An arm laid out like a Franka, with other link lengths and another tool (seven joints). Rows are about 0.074 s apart.
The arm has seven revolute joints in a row. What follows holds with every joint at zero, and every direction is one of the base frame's. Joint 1 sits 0.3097 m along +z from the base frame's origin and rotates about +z. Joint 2 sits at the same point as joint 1 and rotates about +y. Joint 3 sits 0.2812 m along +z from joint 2 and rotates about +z. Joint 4 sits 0.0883 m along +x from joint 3 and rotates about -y. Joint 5 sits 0.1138 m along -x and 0.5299 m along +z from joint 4 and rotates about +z. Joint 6 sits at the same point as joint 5 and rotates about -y. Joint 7 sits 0.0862 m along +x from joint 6 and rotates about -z. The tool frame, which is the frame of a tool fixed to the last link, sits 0.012 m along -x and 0.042 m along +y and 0.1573 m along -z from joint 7; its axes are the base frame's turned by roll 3.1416, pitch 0.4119 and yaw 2.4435 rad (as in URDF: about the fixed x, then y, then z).
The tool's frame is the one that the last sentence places.
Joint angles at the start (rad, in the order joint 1, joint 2, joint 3, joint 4, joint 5, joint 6, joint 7):
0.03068, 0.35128, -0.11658, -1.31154, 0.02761, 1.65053, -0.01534
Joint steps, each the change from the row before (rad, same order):
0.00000, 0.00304, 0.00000, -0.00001, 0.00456, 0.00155, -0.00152
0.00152, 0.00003, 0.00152, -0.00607, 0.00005, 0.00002, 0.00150
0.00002, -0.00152, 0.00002, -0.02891, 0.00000, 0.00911, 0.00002
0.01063, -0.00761, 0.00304, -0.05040, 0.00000, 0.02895, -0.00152
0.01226, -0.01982, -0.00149, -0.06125, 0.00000, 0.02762, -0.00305
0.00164, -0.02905, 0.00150, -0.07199, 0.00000, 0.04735, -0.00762
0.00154, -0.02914, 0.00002, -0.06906, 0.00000, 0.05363, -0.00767
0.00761, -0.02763, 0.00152, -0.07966, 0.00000, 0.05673, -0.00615
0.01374, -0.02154, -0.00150, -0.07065, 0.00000, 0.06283, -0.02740
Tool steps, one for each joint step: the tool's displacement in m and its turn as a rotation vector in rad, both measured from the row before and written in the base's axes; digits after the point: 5 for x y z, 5 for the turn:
0.00068, 0.00067, -0.00211, 0.00432, 0.00114, 0.00112
-0.00048, 0.00218, -0.00374, 0.00102, 0.00606, 0.00120
-0.00181, -0.00056, -0.01575, 0.00152, 0.01820, -0.00106
-0.00254, 0.00939, -0.02272, 0.00273, 0.01381, 0.01325
-0.00660, 0.00731, -0.01980, 0.00242, 0.01373, 0.01178
-0.00709, 0.00086, -0.01802, 0.00347, -0.00440, 0.00834
-0.00661, -0.00011, -0.01593, 0.00239, -0.01371, 0.00708
-0.00954, 0.00572, -0.02341, 0.00283, -0.00468, 0.01285
-0.00883, 0.00794, -0.02210, 0.00171, -0.01386, 0.03758

